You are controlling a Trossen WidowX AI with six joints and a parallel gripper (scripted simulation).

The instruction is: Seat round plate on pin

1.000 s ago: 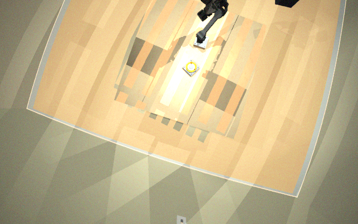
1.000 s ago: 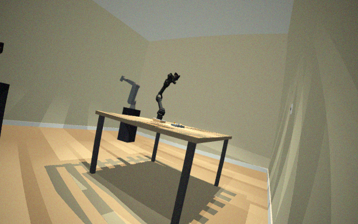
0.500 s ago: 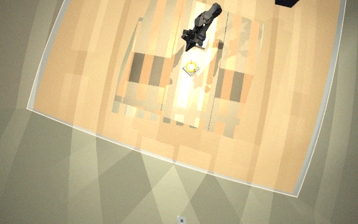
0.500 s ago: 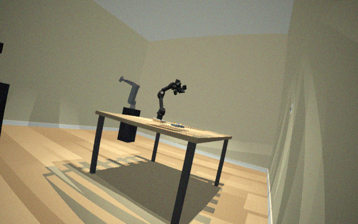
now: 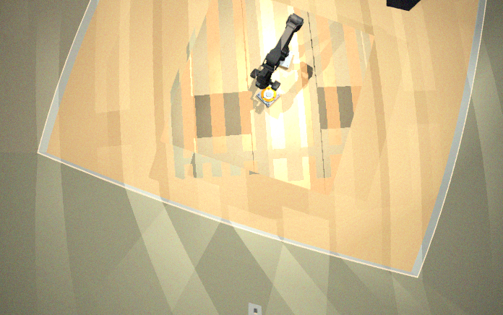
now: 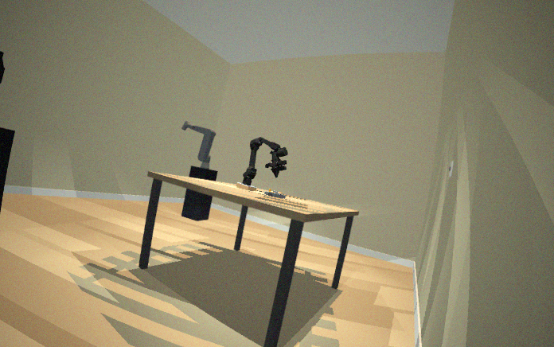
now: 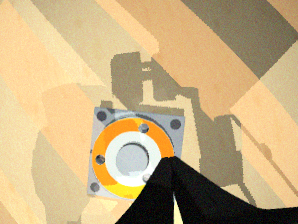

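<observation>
My gripper tip is now 5 cm to the right of the grey square base and 12 cm above it.
</observation>
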